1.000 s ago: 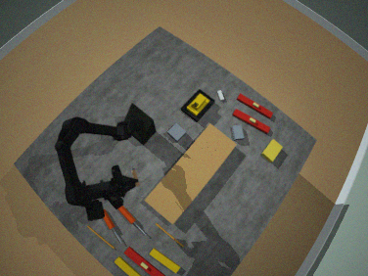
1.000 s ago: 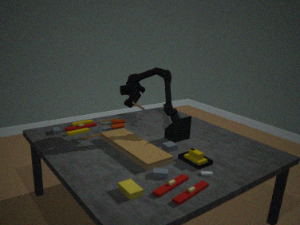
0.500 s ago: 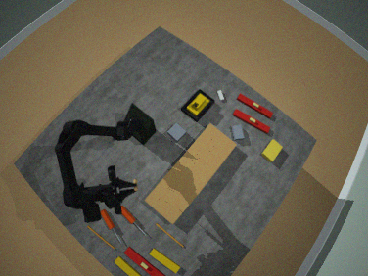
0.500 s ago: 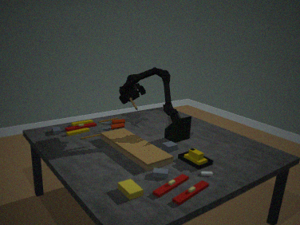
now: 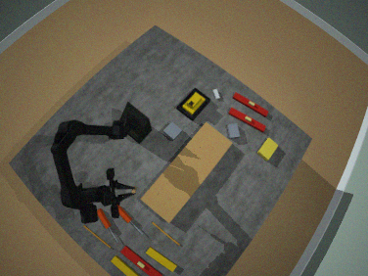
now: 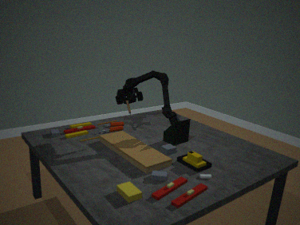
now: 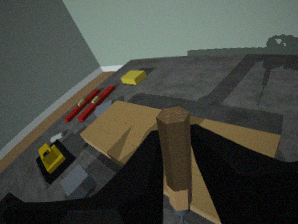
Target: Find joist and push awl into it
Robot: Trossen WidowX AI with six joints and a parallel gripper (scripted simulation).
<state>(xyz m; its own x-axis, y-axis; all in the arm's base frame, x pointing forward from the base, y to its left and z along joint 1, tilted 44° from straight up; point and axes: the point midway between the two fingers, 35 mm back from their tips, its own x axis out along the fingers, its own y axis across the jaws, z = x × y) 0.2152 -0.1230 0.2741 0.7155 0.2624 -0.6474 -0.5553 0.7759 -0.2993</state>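
Right now the awl is 6 cm below my gripper tip and 2 cm behind it. Also, from my gripper tip: black tray: 55 cm to the left, 23 cm below, 3 cm behind; then small white piece: 69 cm to the left, 24 cm below, 5 cm ahead; then yellow stud finder: 54 cm to the left, 19 cm below, 3 cm behind.
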